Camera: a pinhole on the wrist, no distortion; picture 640 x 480 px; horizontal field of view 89.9 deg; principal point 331.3 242.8 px. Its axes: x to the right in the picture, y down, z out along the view. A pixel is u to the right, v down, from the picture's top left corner.
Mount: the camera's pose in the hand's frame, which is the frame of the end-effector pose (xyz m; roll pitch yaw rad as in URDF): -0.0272 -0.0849 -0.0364 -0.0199 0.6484 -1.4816
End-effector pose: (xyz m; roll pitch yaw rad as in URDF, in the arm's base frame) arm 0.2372 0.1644 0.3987 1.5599 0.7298 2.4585
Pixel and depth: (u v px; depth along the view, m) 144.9 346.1 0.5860
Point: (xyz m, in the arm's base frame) 0.6064 0.6825 0.1748
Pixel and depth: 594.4 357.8 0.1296
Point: 0.3445 0.0829 0.1940
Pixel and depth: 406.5 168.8 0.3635
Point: 0.6079 0.1299 0.1698
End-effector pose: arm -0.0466 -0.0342 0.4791 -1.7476 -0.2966 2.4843
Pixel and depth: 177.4 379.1 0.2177
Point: -0.2150 -0.1787 0.5830
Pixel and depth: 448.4 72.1 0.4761
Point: 0.0379 -0.5190 0.8734
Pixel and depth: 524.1 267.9 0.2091
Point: -0.0543 -0.1639 0.7643
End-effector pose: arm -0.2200 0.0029 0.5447 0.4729 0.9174 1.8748
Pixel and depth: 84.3 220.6 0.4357
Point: -0.0173 0.3848 0.8389
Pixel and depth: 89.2 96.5 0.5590
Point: 0.0841 0.3794 1.0898
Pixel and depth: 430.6 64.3 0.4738
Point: 0.3722 0.0291 0.7358
